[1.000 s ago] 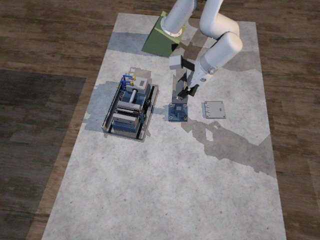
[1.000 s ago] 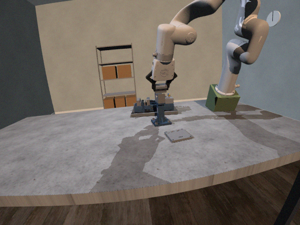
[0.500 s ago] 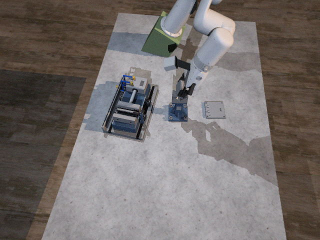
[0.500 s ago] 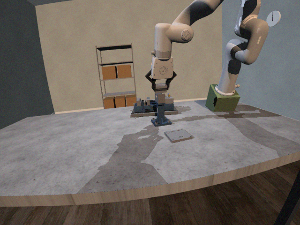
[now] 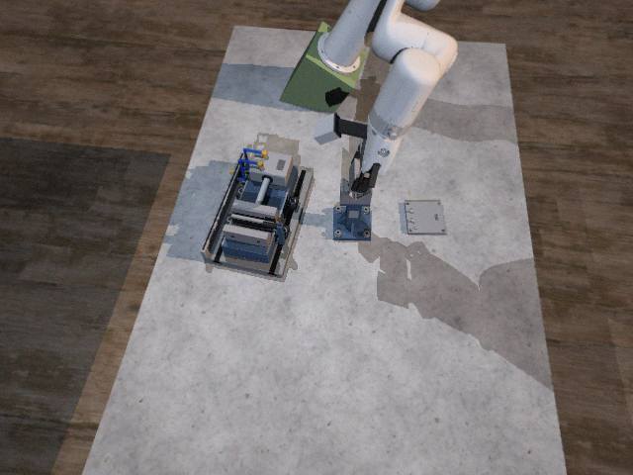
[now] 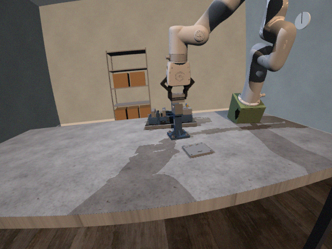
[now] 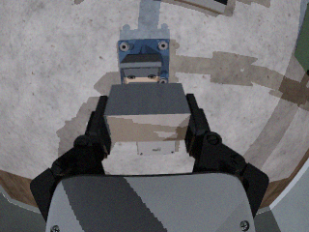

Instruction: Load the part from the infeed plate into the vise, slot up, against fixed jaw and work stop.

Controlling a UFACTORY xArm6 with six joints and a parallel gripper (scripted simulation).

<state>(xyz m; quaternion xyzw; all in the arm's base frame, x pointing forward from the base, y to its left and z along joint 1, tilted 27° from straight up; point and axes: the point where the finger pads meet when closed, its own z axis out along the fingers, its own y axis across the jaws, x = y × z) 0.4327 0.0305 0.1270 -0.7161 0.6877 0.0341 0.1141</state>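
My hand is 1 cm above the part. From my hand the other things lie so: air cylinder rod: 22 cm to the right, 12 cm below, 1 cm behind; air cylinder: 21 cm to the right, 12 cm below, 9 cm behind; blue vise body: 22 cm to the right, 16 cm below, 1 cm ahead.
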